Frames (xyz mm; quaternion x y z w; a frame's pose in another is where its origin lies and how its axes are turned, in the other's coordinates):
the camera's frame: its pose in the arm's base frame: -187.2 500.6 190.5 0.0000 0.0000 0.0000 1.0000
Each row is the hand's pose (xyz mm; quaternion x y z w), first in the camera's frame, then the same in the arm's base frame.
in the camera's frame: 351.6 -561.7 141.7 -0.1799 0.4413 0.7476 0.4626
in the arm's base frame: 164.4 -61.1 332.2 -0.1799 0.4413 0.7476 0.4626
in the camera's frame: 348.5 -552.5 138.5 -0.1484 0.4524 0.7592 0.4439
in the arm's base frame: 161.3 -51.9 329.0 -0.1484 0.4524 0.7592 0.4439
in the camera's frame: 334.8 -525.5 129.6 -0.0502 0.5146 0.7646 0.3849
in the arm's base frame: 147.6 -24.9 320.1 -0.0502 0.5146 0.7646 0.3849
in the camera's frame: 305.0 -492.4 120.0 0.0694 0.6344 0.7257 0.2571
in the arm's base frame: 117.8 8.2 310.5 0.0694 0.6344 0.7257 0.2571
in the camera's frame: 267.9 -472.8 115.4 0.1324 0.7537 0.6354 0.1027
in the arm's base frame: 80.7 27.8 305.9 0.1324 0.7537 0.6354 0.1027
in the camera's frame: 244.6 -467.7 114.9 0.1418 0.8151 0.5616 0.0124
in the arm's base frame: 57.4 32.9 305.4 0.1418 0.8151 0.5616 0.0124
